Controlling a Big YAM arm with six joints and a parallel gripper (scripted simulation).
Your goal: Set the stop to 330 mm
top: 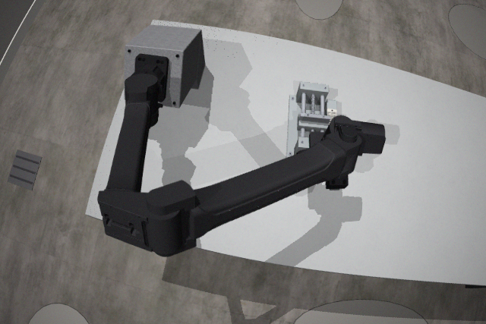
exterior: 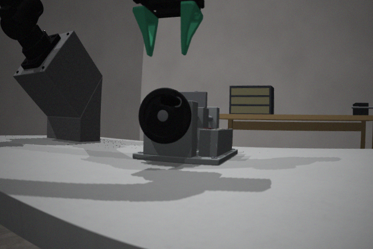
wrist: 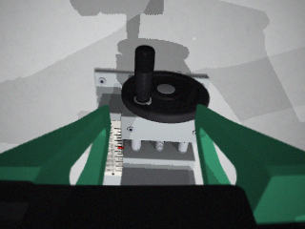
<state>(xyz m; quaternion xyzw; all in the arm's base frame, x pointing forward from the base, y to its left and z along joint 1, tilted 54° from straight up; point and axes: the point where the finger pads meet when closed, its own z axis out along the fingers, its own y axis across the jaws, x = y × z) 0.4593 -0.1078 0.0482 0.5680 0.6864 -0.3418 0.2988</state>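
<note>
Now: the black crank handle 10 mm ahead of my hand, 10 mm to the left of it and 80 mm below it. Also, from my hand: grey stop (20 mm behind, 130 mm to the left, 80 mm below); then black handwheel (20 mm to the left, 80 mm below).
</note>
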